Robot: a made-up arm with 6 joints.
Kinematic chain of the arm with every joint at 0, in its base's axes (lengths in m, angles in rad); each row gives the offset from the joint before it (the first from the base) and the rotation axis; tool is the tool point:
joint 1: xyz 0 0 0.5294 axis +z
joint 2: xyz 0 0 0 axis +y
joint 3: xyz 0 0 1.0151 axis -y
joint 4: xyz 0 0 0 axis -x
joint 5: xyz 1.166 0 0 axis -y
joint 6: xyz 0 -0.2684 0 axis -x
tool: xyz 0 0 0
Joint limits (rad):
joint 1: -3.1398..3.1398
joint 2: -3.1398..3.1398
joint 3: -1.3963..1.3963
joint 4: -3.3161..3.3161
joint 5: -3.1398..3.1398
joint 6: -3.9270..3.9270
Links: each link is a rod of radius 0.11 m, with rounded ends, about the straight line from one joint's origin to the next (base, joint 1, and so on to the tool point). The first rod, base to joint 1, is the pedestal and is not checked.
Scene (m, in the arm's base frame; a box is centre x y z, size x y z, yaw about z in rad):
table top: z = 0
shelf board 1: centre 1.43 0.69 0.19 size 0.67 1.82 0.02 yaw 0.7
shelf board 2: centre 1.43 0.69 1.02 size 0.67 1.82 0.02 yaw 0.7
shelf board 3: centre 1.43 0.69 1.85 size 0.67 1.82 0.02 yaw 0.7
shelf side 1: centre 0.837 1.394 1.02 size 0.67 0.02 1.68 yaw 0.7
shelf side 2: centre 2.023 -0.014 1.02 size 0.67 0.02 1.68 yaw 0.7
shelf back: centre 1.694 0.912 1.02 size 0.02 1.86 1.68 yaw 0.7
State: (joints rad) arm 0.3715 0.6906 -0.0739 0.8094 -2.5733 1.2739
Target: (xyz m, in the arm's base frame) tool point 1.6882 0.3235 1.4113
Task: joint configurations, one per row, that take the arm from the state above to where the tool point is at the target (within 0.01 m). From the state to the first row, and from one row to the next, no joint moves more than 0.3 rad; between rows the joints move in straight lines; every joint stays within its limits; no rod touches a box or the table.
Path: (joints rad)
1: 0.3112 0.5465 -0.2860 0.7647 -2.5733 1.2739
2: 0.2510 0.4024 -0.4981 0.7200 -2.5733 1.2739
3: 0.1907 0.2583 -0.7102 0.6753 -2.5733 1.2739
4: 0.1310 0.1197 -0.4970 0.7015 -2.5733 1.2739
5: 0.0712 -0.0190 -0.2839 0.7276 -2.5733 1.2739
6: 0.1442 0.1691 -0.0617 0.7754 -2.5733 1.2739
7: 0.2171 0.3571 0.1604 0.8232 -2.5733 1.2739
8: 0.2901 0.5451 0.3826 0.8709 -2.5733 1.2739

